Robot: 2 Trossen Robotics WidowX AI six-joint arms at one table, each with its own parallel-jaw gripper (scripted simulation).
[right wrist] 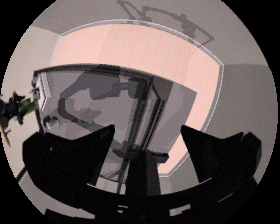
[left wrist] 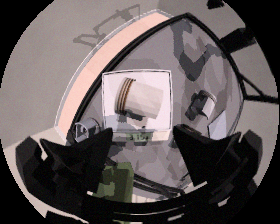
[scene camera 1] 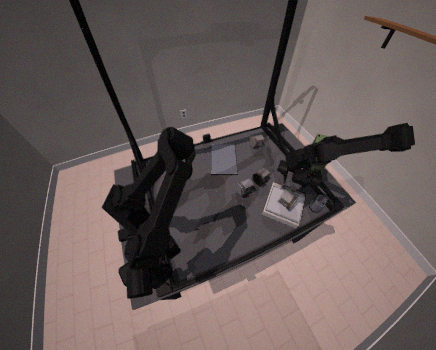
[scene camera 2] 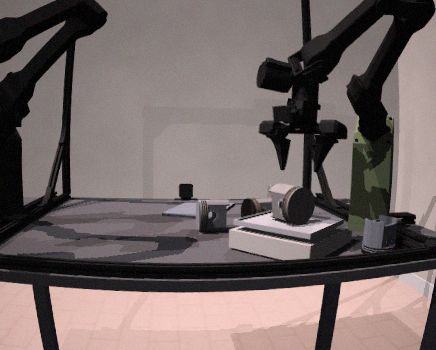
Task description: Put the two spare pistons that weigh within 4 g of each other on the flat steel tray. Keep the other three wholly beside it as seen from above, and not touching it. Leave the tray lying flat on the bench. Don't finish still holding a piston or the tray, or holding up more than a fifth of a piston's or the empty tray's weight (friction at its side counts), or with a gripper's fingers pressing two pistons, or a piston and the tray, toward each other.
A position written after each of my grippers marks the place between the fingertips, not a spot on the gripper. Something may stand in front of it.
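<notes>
In scene camera 1 I see a flat grey steel tray [scene camera 1: 223, 158]. Scene camera 2 gives me my left gripper [scene camera 2: 298, 171], and I see that gripper again in the left wrist view [left wrist: 143, 130], while the right wrist view has my right gripper [right wrist: 148, 128].
</notes>
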